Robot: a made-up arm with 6 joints. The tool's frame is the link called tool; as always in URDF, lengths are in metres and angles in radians. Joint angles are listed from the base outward.
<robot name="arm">
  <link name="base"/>
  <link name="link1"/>
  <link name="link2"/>
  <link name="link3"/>
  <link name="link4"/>
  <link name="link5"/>
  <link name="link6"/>
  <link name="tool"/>
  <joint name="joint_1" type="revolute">
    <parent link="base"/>
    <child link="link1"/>
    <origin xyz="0 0 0.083" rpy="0 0 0"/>
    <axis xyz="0 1 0"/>
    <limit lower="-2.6" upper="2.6"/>
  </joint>
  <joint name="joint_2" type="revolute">
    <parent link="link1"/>
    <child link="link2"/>
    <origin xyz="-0.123 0.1 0.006" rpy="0 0 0"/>
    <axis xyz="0 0 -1"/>
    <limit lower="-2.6" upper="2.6"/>
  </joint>
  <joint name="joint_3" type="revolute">
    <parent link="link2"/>
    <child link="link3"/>
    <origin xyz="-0.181 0.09 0.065" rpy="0 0 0"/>
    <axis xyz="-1 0 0"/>
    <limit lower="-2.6" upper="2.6"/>
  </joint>
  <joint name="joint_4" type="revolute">
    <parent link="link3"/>
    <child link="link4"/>
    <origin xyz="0.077 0.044 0.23" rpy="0 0 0"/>
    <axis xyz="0 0 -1"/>
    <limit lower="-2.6" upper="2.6"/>
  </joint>
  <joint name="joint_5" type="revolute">
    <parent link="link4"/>
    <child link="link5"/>
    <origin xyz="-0.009 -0.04 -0.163" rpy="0 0 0"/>
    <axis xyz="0 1 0"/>
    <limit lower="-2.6" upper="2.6"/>
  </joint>
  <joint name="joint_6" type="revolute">
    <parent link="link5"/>
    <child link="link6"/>
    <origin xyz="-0.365 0.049 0.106" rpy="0 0 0"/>
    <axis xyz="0 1 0"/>
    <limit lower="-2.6" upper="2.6"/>
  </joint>
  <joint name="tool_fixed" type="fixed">
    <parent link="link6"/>
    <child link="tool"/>
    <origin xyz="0.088 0.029 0.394" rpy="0 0 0"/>
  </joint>
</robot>
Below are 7 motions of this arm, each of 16 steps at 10 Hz.
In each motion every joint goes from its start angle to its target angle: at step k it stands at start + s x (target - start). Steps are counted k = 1, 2, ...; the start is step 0. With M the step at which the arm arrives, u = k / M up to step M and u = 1 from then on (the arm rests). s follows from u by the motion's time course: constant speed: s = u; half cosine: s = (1 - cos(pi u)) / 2; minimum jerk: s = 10 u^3 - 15 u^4 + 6 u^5.
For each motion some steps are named. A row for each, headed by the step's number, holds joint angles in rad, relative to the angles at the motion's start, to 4 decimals.
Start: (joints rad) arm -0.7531 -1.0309 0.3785 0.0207 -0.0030 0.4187
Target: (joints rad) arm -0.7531 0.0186 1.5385 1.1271 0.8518 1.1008
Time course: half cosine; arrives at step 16
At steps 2, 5, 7, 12, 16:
2: 0.0000 0.0399 0.0441 0.0421 0.0325 0.0260
5: 0.0000 0.2332 0.2578 0.2459 0.1899 0.1516
7: 0.0000 0.4224 0.4668 0.4453 0.3440 0.2745
12: 0.0000 0.8958 0.9901 0.9444 0.7296 0.5822
16: 0.0000 1.0495 1.1600 1.1064 0.8548 0.6821

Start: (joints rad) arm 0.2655 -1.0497 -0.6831 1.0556 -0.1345 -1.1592
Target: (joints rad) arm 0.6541 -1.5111 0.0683 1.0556 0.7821 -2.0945
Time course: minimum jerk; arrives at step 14
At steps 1, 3, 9, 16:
1: 0.0013 -0.0015 0.0025 0.0000 0.0030 -0.0031
3: 0.0270 -0.0321 0.0522 0.0000 0.0637 -0.0650
9: 0.2929 -0.3477 0.5663 0.0000 0.6908 -0.7049
16: 0.3886 -0.4614 0.7514 0.0000 0.9166 -0.9353

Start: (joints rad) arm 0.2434 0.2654 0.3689 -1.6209 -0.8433 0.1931
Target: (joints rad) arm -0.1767 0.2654 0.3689 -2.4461 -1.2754 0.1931
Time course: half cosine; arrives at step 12
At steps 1, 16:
1: -0.0072 0.0000 0.0000 -0.0141 -0.0074 0.0000
16: -0.4201 0.0000 0.0000 -0.8252 -0.4321 0.0000

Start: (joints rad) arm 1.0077 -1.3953 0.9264 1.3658 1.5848 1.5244
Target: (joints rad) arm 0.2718 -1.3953 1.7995 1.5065 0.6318 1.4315
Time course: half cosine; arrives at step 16
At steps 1, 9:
1: -0.0071 0.0000 0.0084 0.0014 -0.0092 -0.0009
9: -0.4397 0.0000 0.5217 0.0841 -0.5695 -0.0555

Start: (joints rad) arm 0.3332 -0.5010 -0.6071 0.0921 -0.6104 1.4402
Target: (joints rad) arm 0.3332 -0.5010 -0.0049 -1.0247 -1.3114 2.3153
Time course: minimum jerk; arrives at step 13
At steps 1, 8, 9, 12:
1: 0.0000 0.0000 0.0024 -0.0045 -0.0028 0.0035
8: 0.0000 0.0000 0.4268 -0.7916 -0.4969 0.6203
9: 0.0000 0.0000 0.4978 -0.9231 -0.5794 0.7234
12: 0.0000 0.0000 0.5998 -1.1123 -0.6982 0.8716

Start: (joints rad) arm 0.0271 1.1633 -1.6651 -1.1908 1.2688 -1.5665
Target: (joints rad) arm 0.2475 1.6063 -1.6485 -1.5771 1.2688 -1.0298
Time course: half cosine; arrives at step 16
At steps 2, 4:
2: 0.0084 0.0169 0.0006 -0.0147 0.0000 0.0204
4: 0.0323 0.0649 0.0024 -0.0566 0.0000 0.0786

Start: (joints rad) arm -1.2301 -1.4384 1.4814 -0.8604 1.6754 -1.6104
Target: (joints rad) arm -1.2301 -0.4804 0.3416 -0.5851 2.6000 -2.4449
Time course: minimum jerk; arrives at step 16
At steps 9, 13, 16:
9: 0.0000 0.5901 -0.7021 0.1696 0.5695 -0.5140
13: 0.0000 0.9113 -1.0842 0.2619 0.8795 -0.7938
16: 0.0000 0.9580 -1.1398 0.2753 0.9246 -0.8345

